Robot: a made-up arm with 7 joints. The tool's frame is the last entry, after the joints.
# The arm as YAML. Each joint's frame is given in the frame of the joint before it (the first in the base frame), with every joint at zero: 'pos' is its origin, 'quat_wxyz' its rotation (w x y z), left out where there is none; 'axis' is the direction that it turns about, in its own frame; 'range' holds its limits. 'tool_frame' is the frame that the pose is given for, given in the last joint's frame.
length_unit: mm
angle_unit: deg
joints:
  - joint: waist
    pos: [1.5, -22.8, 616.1]
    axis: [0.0, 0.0, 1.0]
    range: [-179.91, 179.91]
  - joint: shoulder
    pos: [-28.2, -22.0, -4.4]
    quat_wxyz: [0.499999, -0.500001, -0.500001, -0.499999]
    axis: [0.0, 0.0, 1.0]
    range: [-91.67, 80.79]
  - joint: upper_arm
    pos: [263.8, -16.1, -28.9]
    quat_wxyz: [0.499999, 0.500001, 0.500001, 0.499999]
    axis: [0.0, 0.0, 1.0]
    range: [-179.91, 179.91]
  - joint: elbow
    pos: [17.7, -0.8, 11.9]
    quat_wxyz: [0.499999, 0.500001, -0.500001, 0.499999]
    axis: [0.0, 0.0, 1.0]
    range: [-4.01, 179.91]
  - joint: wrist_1
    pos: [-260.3, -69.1, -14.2]
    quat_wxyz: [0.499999, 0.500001, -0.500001, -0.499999]
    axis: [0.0, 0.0, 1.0]
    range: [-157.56, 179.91]
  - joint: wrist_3
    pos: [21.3, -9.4, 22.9]
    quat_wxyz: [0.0, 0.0, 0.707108, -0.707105]
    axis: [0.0, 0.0, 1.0]
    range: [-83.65, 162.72]
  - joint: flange
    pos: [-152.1, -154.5, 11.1]
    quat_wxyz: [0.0, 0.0, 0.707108, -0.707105]
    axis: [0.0, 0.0, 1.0]
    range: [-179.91, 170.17]
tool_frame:
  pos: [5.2, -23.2, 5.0]
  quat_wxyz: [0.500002, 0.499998, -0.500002, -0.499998]
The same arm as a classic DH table. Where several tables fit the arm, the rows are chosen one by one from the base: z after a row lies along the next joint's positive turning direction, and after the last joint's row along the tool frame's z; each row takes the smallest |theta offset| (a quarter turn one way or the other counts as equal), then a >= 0, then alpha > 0; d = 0 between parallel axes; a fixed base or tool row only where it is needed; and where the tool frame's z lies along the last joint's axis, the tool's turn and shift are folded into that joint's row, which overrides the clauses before.
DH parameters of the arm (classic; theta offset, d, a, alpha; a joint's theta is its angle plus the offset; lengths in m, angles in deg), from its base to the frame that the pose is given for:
base (fixed): -86.24 0.0000 0.0228 0.00
waist: 86.24 0.6117 -0.0282 -90.00
shoulder: 0.00 -0.0509 -0.0161 90.00
upper_arm: 0.00 0.2757 0.0177 90.00
elbow: 0.00 -0.0134 0.0691 90.00
wrist_1: 0.00 0.2832 0.0213 90.00
wrist_3: 0.00 0.0205 0.1521 -90.00
flange: -90.00 0.1595 0.0232 90.00
tool (fixed): 0.00 -0.0052 0.0000 0.00
Joint limits (deg, base to tool): -179.91..179.91 -91.67..80.79 -179.91..179.91 -4.01..179.91 -157.56..179.91 -83.65..162.72 -179.91..170.17

